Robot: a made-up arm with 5 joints. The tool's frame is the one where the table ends.
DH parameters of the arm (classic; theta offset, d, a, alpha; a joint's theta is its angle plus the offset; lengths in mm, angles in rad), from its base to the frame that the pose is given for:
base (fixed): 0 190 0 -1.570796
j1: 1.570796 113 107 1.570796
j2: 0 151 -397 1.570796
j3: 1.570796 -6 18 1.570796
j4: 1.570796 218 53 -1.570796
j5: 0 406 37 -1.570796
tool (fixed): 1.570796 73 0 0
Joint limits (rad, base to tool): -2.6..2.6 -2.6..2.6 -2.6..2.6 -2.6..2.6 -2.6..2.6
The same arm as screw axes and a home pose.
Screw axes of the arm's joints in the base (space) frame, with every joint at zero. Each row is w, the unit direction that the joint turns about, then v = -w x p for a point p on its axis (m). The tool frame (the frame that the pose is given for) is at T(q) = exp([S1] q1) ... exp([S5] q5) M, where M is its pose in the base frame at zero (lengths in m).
S1 = (0, 1, 0, -0.19, 0, 0)
S2 = (1, 0, 0, 0, 0.083, -0.113)
S3 = (0, -1, 0, 0.48, 0, -0.151)
S4 = (0, 0, -1, -0.119, 0.169, 0)
S5 = (-1, 0, 0, 0, -0.262, 0.066)
M: xyz -0.237 0.029 0.335 (m) quaternion w x y z 1 0 0 0
Joint limits (rad, base to tool): -2.6..2.6 -2.6..2.6 -2.6..2.6 -2.6..2.6 -2.6..2.6

